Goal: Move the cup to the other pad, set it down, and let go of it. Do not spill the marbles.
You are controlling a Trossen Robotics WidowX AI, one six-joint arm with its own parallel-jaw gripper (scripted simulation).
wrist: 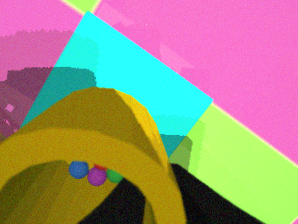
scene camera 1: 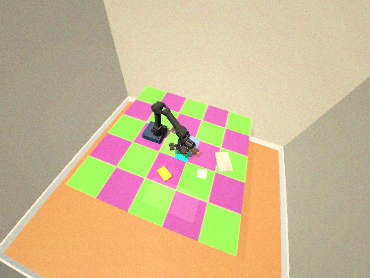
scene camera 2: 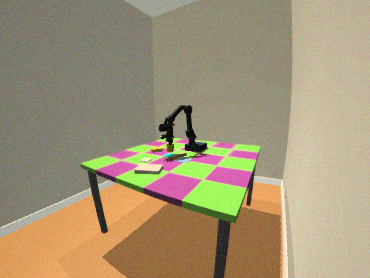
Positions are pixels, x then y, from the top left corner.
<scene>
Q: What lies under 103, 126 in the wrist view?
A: A mustard-yellow cup.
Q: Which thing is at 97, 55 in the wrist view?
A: A cyan pad.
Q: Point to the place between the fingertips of the gripper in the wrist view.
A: At 156, 171
</scene>
